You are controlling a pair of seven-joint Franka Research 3 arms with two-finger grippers.
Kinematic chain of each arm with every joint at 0, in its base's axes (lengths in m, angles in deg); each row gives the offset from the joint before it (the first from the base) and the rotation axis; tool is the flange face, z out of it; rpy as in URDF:
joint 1: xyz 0 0 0.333 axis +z
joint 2: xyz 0 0 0 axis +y
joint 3: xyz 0 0 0.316 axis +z
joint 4: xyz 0.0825 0 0 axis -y
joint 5: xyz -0.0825 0 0.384 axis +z
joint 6: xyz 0 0 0 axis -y
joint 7: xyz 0.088 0 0 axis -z
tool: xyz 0 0 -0.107 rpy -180 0 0
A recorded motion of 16 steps. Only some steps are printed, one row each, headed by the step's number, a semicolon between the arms.
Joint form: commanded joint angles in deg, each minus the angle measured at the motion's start. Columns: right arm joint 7, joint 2, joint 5, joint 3, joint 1, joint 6, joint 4; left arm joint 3, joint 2, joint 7, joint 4, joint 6, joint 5, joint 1.
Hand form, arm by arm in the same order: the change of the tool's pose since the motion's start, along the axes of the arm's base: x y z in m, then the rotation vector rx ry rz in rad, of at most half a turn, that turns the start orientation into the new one. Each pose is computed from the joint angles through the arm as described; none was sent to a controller.
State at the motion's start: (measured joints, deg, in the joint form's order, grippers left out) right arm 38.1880 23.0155 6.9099 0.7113 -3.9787 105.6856 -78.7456; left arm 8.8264 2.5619 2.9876 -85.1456 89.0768 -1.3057 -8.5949
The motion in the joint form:
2: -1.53 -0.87 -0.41 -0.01 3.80 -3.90 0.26; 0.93 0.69 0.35 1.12 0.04 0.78 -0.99
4: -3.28 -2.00 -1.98 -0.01 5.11 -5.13 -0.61; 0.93 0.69 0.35 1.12 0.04 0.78 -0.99
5: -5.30 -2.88 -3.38 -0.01 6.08 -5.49 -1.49; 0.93 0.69 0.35 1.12 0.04 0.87 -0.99
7: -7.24 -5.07 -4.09 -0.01 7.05 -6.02 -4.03; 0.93 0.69 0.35 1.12 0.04 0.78 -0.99
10: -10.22 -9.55 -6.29 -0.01 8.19 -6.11 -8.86; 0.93 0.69 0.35 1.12 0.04 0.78 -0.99
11: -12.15 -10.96 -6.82 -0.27 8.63 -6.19 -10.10; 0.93 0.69 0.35 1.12 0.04 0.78 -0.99
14: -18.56 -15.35 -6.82 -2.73 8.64 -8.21 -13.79; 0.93 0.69 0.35 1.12 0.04 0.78 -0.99
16: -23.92 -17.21 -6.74 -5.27 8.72 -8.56 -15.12; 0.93 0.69 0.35 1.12 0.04 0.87 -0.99
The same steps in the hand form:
2: -0.0085 0.0458 0.0062 -0.0058 0.0449 0.1021; 0.0038 0.0000 0.0026 0.0166 -0.0085 -0.0067
4: -0.0160 0.0589 0.0101 -0.0339 0.0592 0.1620; 0.0038 0.0000 0.0026 0.0166 -0.0085 -0.0067
5: -0.0213 0.0680 0.0123 -0.0596 0.0628 0.2184; 0.0038 0.0001 0.0026 0.0181 -0.0085 -0.0067
7: -0.0339 0.0776 0.0154 -0.0729 0.0753 0.2721; 0.0038 0.0000 0.0026 0.0166 -0.0085 -0.0067
10: -0.0575 0.0855 0.0251 -0.1132 0.0807 0.3502; 0.0038 0.0000 0.0026 0.0166 -0.0085 -0.0067
11: -0.0646 0.0863 0.0301 -0.1245 0.0776 0.3884; 0.0038 0.0000 0.0026 0.0166 -0.0085 -0.0067
14: -0.0883 0.0601 0.0434 -0.1268 0.0966 0.4591; 0.0038 0.0000 0.0026 0.0166 -0.0085 -0.0067
16: -0.0973 0.0352 0.0512 -0.1278 0.0902 0.5093; 0.0038 0.0001 0.0026 0.0181 -0.0085 -0.0067

